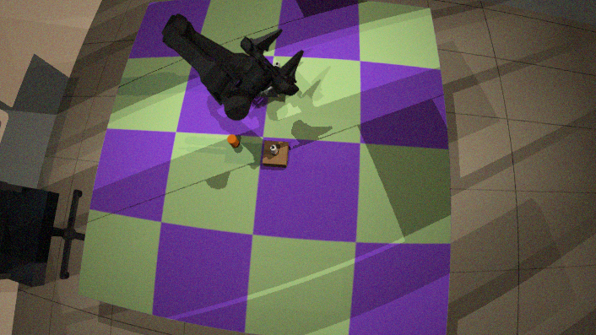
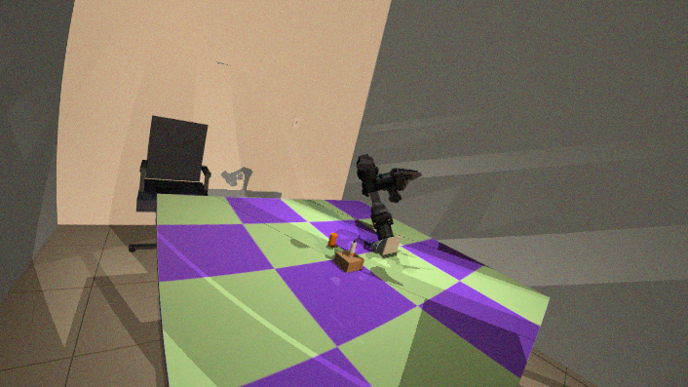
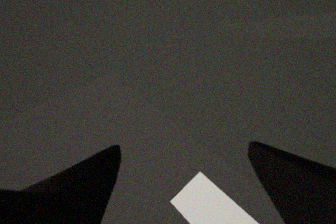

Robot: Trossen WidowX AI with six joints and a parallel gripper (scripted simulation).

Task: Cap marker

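My gripper tip is now 350 mm above the orange cap, 180 mm to the left of it and 170 mm short of it.
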